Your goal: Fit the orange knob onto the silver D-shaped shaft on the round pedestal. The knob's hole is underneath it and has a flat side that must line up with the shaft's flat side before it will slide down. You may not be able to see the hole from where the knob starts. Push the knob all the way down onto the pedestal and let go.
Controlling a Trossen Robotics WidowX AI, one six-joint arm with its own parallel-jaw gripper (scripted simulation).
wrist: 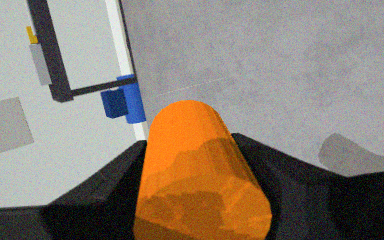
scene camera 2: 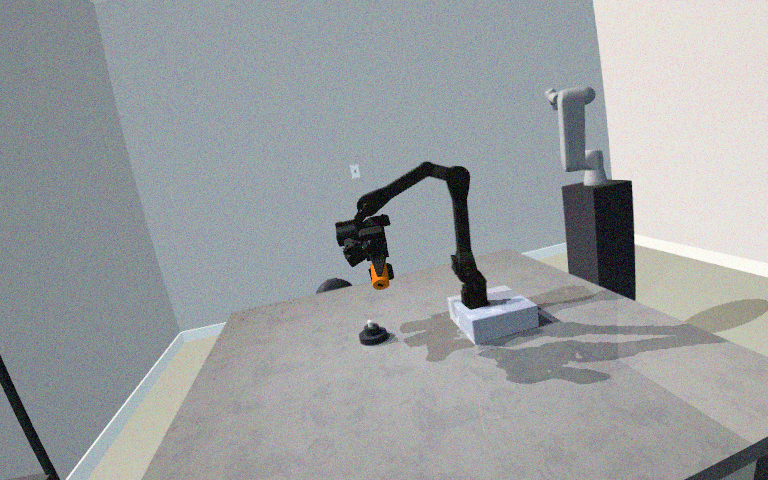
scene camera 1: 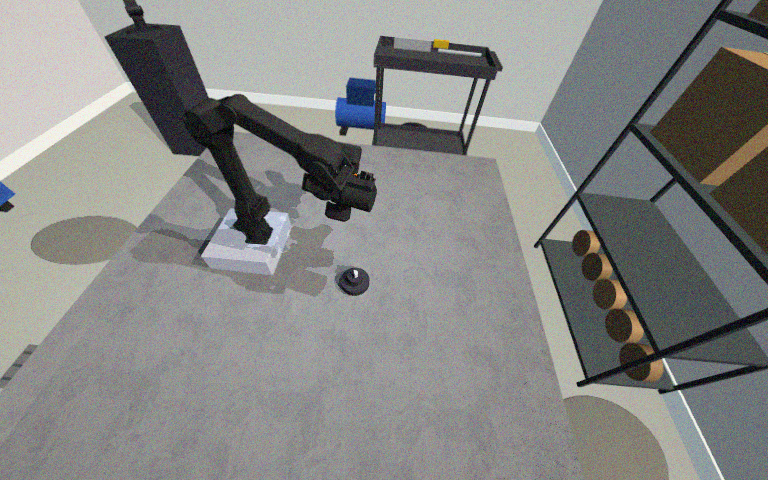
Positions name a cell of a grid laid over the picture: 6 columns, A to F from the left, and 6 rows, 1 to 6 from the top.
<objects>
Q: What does my gripper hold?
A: An orange knob.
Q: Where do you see an orange knob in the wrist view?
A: At D5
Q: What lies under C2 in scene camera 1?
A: My gripper.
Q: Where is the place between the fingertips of my gripper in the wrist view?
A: C4
</objects>
